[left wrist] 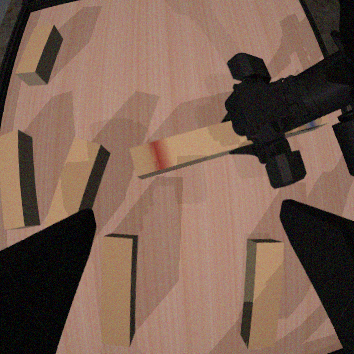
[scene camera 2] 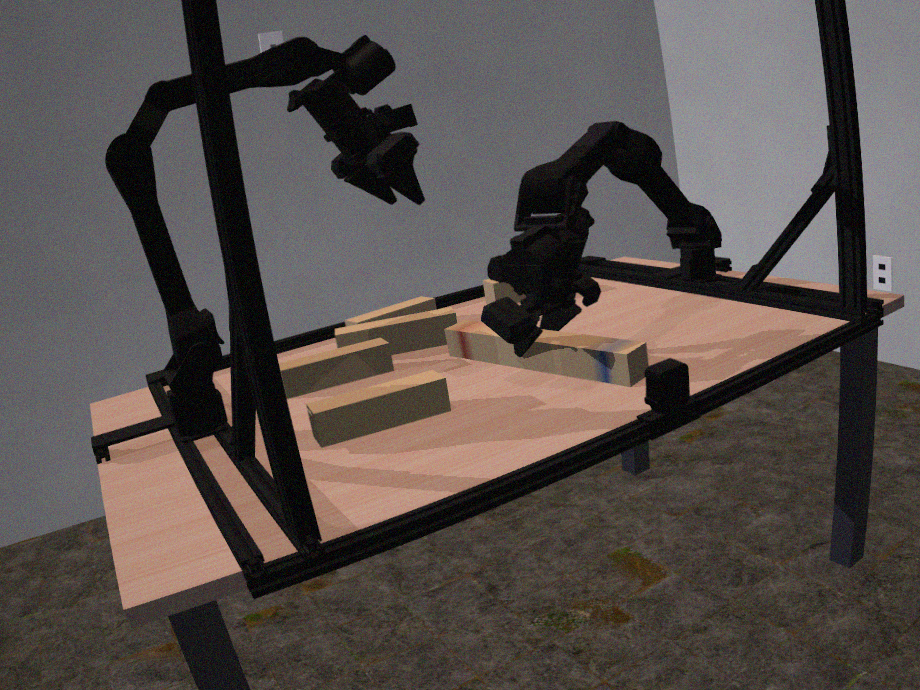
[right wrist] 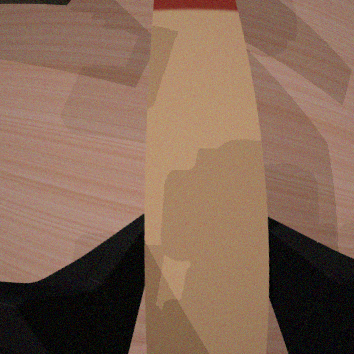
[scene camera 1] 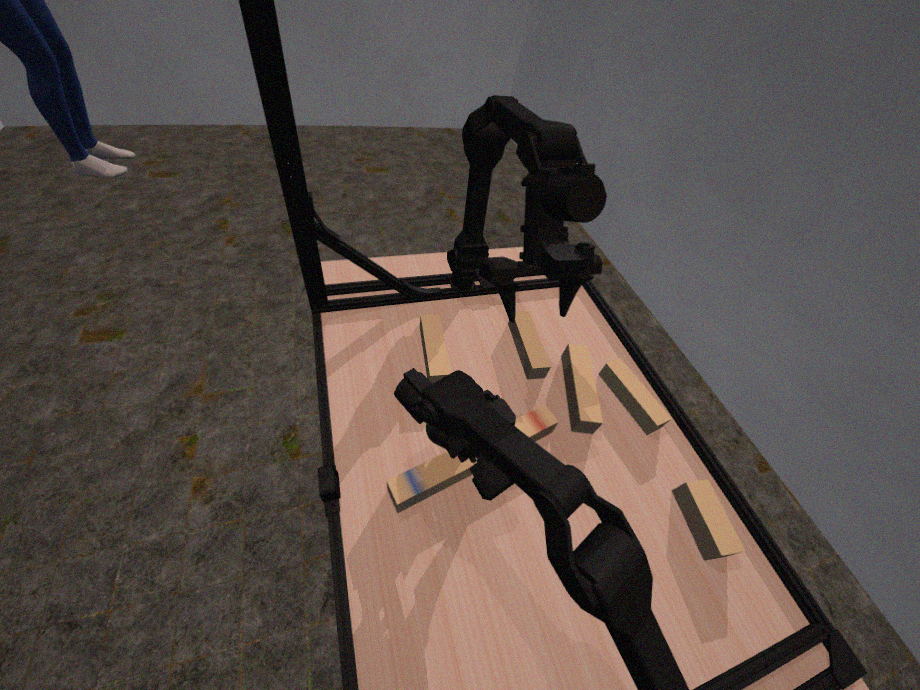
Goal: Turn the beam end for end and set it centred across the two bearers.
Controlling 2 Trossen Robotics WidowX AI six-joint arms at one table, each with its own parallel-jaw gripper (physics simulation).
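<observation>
The beam is a long wooden bar with a red band near one end and a blue band near the other. My right gripper is shut on its middle and holds it level, low over the table. Two parallel blocks, one bearer and the other bearer, lie beyond the beam's red end. My left gripper is open and empty, high above the bearers.
Three more wooden blocks lie loose: one block, a second block, and a third block nearer the table edge. A black frame post stands at the table's corner.
</observation>
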